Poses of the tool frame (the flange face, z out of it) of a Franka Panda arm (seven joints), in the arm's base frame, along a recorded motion.
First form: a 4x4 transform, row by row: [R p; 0 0 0 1], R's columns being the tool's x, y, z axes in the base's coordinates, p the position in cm. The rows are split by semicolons.
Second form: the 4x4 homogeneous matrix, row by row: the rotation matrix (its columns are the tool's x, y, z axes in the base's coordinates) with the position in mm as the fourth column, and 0 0 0 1 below. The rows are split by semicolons. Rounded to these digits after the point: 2 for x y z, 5 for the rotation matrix.
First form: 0.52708, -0.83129, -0.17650, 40.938; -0.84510, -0.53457, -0.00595, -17.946; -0.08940, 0.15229, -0.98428, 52.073; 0, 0, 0, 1
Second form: 0.52708, -0.83129, -0.17650, 409.38; -0.84510, -0.53457, -0.00595, -179.46; -0.08940, 0.15229, -0.98428, 520.73; 0, 0, 0, 1
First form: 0.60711, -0.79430, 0.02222, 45.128; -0.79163, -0.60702, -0.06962, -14.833; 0.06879, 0.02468, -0.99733, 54.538; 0, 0, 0, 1
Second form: 0.60711, -0.79430, 0.02222, 451.28; -0.79163, -0.60702, -0.06962, -148.33; 0.06879, 0.02468, -0.99733, 545.38; 0, 0, 0, 1
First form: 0.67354, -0.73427, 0.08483, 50.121; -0.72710, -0.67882, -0.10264, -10.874; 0.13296, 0.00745, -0.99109, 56.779; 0, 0, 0, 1
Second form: 0.67354, -0.73427, 0.08483, 501.21; -0.72710, -0.67882, -0.10264, -108.74; 0.13296, 0.00745, -0.99109, 567.79; 0, 0, 0, 1
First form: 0.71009, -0.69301, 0.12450, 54.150; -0.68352, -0.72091, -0.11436, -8.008; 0.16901, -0.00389, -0.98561, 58.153; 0, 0, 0, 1
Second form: 0.71009, -0.69301, 0.12450, 541.50; -0.68352, -0.72091, -0.11436, -80.08; 0.16901, -0.00389, -0.98561, 581.53; 0, 0, 0, 1
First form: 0.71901, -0.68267, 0.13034, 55.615; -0.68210, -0.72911, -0.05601, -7.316; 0.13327, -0.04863, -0.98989, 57.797; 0, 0, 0, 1
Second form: 0.71901, -0.68267, 0.13034, 556.15; -0.68210, -0.72911, -0.05601, -73.16; 0.13327, -0.04863, -0.98989, 577.97; 0, 0, 0, 1
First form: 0.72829, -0.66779, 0.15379, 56.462; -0.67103, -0.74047, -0.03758, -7.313; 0.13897, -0.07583, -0.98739, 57.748; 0, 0, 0, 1
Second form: 0.72829, -0.66779, 0.15379, 564.62; -0.67103, -0.74047, -0.03758, -73.13; 0.13897, -0.07583, -0.98739, 577.48; 0, 0, 0, 1
